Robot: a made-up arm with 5 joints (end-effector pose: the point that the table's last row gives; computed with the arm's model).
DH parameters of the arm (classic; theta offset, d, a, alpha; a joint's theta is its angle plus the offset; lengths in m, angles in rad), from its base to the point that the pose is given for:
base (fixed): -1.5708 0.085 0 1.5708
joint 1: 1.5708 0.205 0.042 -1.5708
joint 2: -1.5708 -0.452 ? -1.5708
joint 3: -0.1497 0 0.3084 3.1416
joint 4: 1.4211 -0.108 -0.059 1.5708
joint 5: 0 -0.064 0.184 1.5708
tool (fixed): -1.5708 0.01 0 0
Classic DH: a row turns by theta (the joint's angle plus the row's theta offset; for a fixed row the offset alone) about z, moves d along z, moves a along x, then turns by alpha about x.
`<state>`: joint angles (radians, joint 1 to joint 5).
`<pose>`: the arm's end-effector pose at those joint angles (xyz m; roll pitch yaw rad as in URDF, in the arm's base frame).
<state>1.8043 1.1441 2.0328 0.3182 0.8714</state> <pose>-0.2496 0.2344 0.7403 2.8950 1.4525 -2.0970</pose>
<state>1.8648 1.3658 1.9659 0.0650 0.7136</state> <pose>-0.2295 0.3382 0.7335 1.8113 1.4984 2.7201</pose>
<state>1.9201 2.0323 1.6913 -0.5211 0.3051</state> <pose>-0.0548 0.4589 0.7485 0.8173 1.2115 0.7106</pose>
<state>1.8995 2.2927 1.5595 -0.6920 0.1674</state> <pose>0.0291 0.4198 0.7710 0.9210 1.0930 0.4408</pose>
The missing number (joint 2, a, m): 0.069
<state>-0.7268 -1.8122 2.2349 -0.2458 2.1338</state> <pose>-0.1831 -0.5373 -0.1591 2.3964 0.1657 1.3782</pose>
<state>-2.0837 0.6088 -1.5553 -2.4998 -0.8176</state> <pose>-0.0941 -0.2045 -0.0986 -2.9374 -1.0561 -0.2160</pose>
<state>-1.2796 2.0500 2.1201 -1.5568 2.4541</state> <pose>-0.1719 -0.3080 -0.4502 2.1204 0.2729 -1.1464</pose>
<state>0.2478 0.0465 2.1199 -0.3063 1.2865</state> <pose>-0.2069 -0.6804 0.2326 -1.0683 0.1272 2.4343</pose>
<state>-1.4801 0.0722 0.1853 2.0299 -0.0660</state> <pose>-0.4701 -0.2414 -0.4535 -1.1880 1.2766 -2.7651</pose>
